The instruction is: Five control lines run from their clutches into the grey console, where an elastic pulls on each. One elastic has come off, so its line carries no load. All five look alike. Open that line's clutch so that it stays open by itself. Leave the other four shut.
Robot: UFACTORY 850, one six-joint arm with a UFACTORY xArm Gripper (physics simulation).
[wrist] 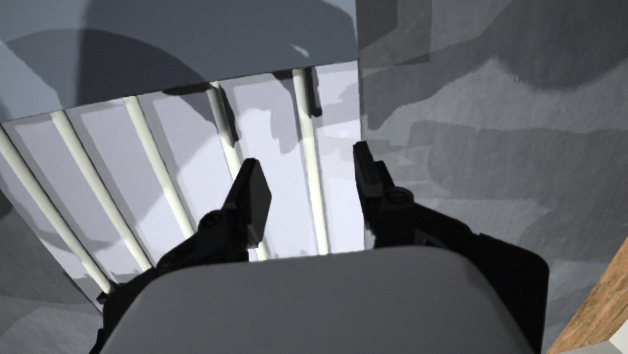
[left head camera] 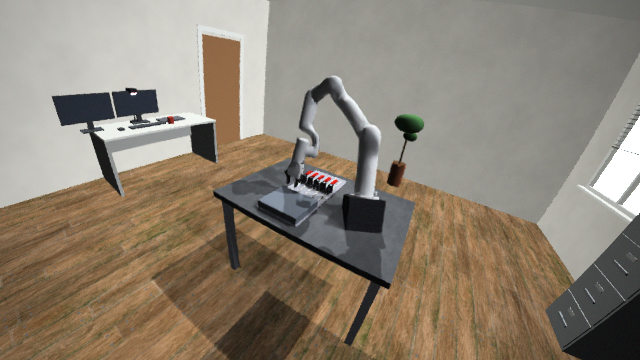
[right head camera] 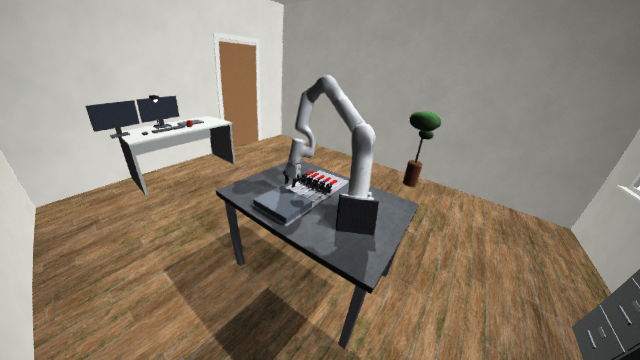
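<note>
My gripper [left head camera: 291, 181] [right head camera: 290, 183] [wrist: 308, 170] is open, its fingers on either side of the rightmost cream control line [wrist: 311, 150]; neither finger appears to touch it. The left finger partly covers the neighbouring line [wrist: 222, 120]. The other three lines [wrist: 160, 170] [wrist: 95, 185] [wrist: 40, 200] lie further left. All run into the grey console [left head camera: 287, 200] [right head camera: 282, 202] [wrist: 200, 40], where their ends are hidden. The black clutches with red levers [left head camera: 321, 178] [right head camera: 320, 178] stand in a row behind the gripper, too small to tell each one's state.
The white base plate [wrist: 345, 215] lies under the lines on the dark table [left head camera: 370, 255] [right head camera: 360, 260] [wrist: 490, 170]. The arm's dark base block [left head camera: 364, 214] [right head camera: 357, 215] stands to the right of the console in the head views.
</note>
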